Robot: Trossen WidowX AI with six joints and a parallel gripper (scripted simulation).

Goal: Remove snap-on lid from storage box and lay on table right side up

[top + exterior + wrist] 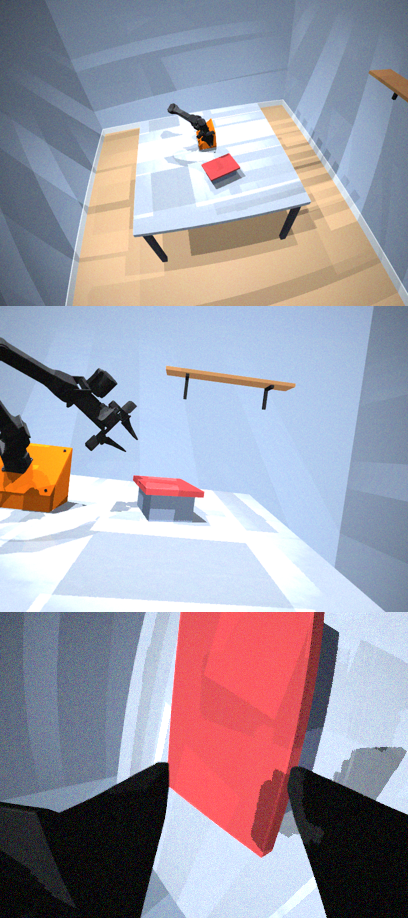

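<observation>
The lid is 110 mm ahead of my gripper tip, 50 mm to the left of it and 110 mm below it. Round my gripper tip: grey-blue storage box (110 mm ahead, 50 mm to the left, 160 mm below).
</observation>
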